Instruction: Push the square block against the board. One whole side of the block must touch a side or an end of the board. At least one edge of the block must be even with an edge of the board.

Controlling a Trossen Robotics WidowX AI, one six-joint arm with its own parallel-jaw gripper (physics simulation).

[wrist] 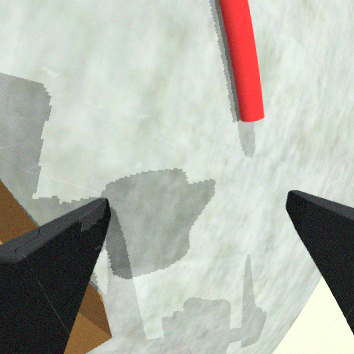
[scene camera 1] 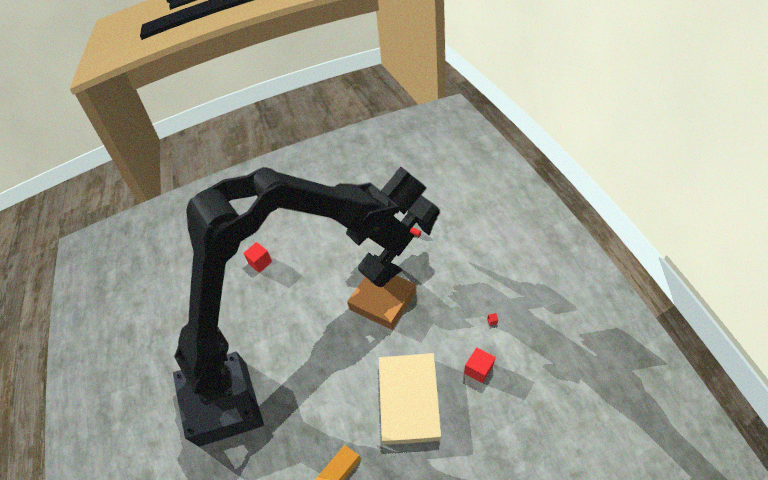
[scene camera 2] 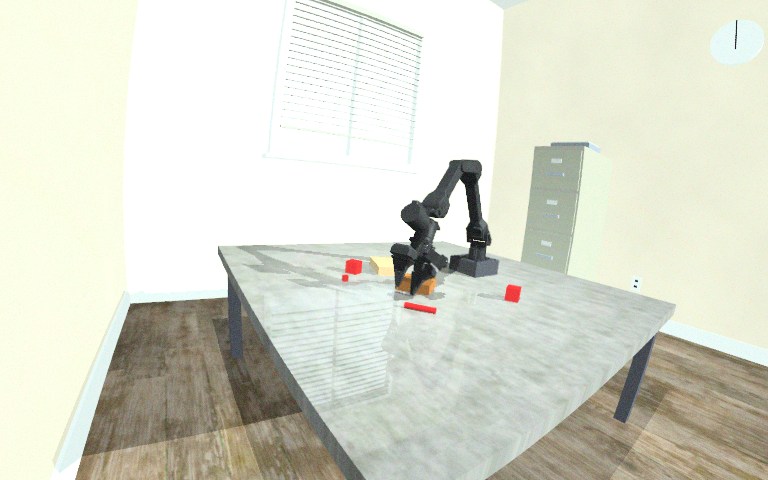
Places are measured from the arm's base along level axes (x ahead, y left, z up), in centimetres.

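Pixels of known places: gripper, between the fingertips: [wrist: 198,202] [scene camera 1: 414,251] [scene camera 2: 404,290]; arm's base, origin of its link: [scene camera 1: 214,383] [scene camera 2: 476,259].
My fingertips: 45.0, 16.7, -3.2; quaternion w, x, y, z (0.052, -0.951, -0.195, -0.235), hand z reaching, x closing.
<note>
Ahead of a thing's pixels: the offset from my fingertips to its top centre, as dx, dy, dz. "spot": to the spot under its first point.
The square block @[-9.6, -7.3, +0.5] [scene camera 1: 373,300] [scene camera 2: 424,284] [wrist: 92,324] is orange-brown and lies flat on the table. The board @[-12.2, -29.2, +0.5] [scene camera 1: 408,399] [scene camera 2: 381,266] is a pale yellow slab lying flat. In the scene camera 1 view, a stretch of table separates the block from the board, and they are turned at different angles. My gripper [scene camera 1: 405,256] [scene camera 2: 407,289] [wrist: 198,202] is open with nothing between its fingers. It is at the block's far side from the board. One finger covers the block's back edge in that view; whether it touches is unclear. Part of the block is hidden behind a finger in the wrist view.
A red rod @[+0.8, +8.4, -1.0] [scene camera 1: 415,232] [scene camera 2: 420,308] [wrist: 244,65] lies beyond the gripper. A red cube @[+1.6, -28.3, +1.6] [scene camera 1: 479,365] [scene camera 2: 353,266] and a tiny red cube @[+8.4, -20.1, -0.8] [scene camera 1: 492,319] [scene camera 2: 344,277] are beside the board. Another red cube @[-31.8, +11.9, +1.6] [scene camera 1: 257,257] [scene camera 2: 512,293] lies apart. An orange bar @[spot: -27.2, -37.1, +0.7] [scene camera 1: 339,464] is near the board.
</note>
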